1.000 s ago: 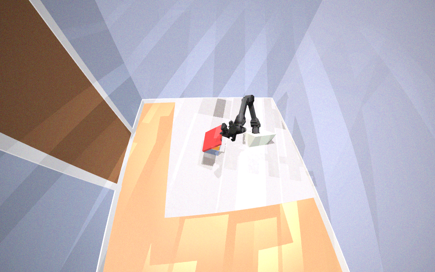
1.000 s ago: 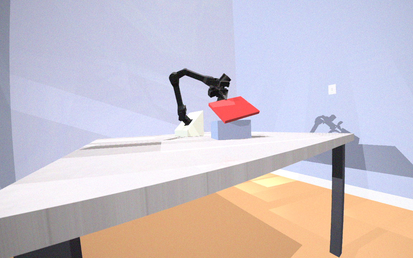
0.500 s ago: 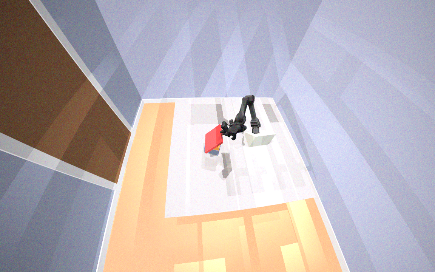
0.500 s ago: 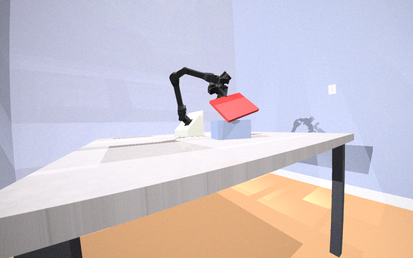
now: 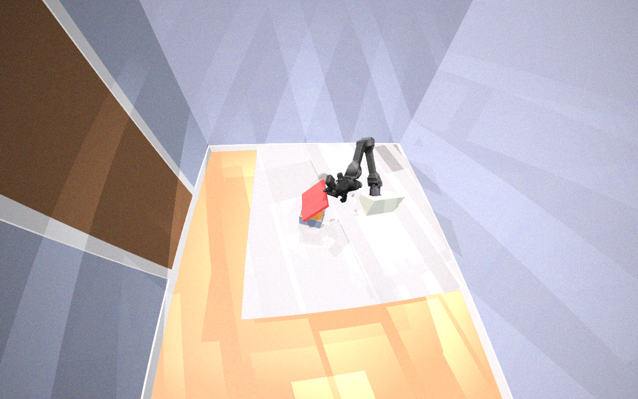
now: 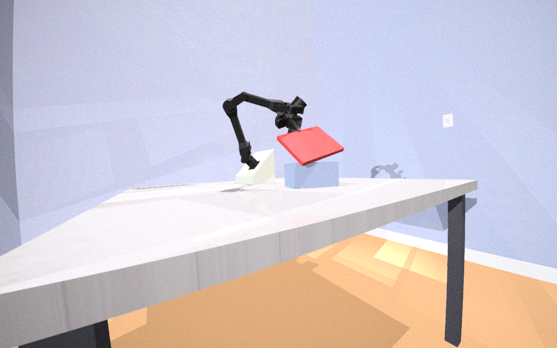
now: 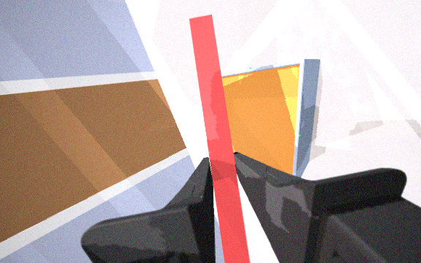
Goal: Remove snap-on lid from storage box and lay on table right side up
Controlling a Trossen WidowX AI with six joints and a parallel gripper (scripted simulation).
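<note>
Right now my gripper tip is 6 cm short of the red lid and 5 cm above it. Round my gripper tip: blue-grey storage box (6 cm ahead, 19 cm below).
</note>
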